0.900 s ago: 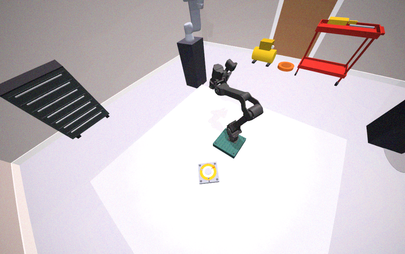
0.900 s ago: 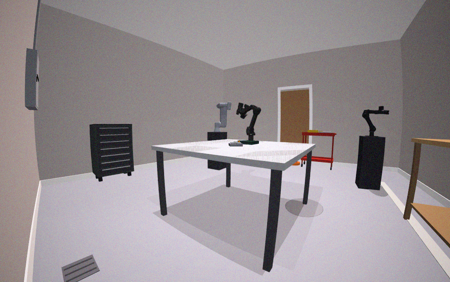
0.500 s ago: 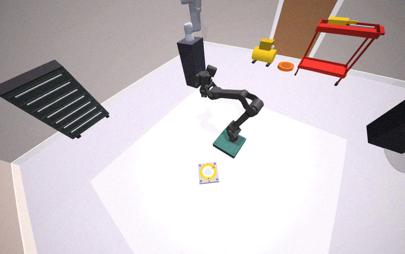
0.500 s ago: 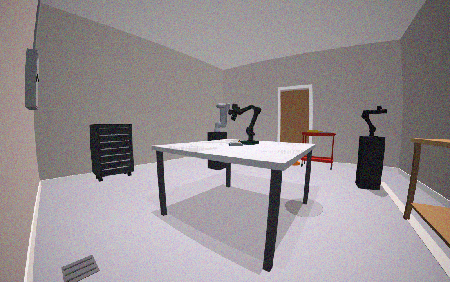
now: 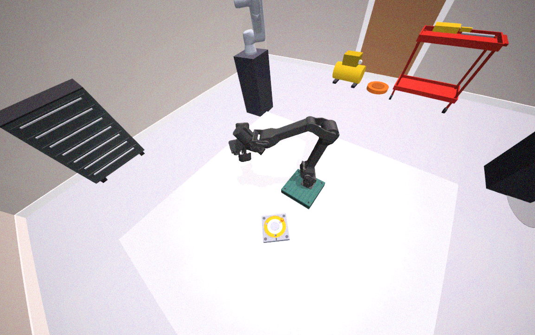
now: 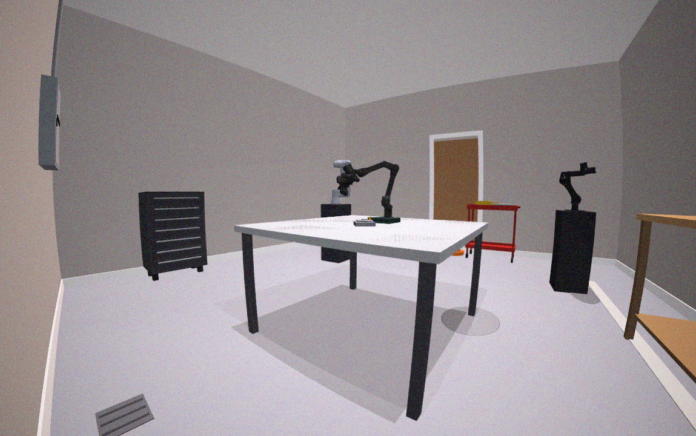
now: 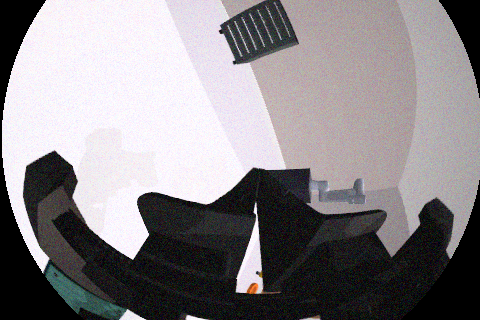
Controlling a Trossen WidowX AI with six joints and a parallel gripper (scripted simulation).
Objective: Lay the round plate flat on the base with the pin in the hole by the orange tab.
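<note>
Right now the square grey base is 23 cm ahead of my gripper tip, 36 cm to the left of it and 22 cm below it.
</note>
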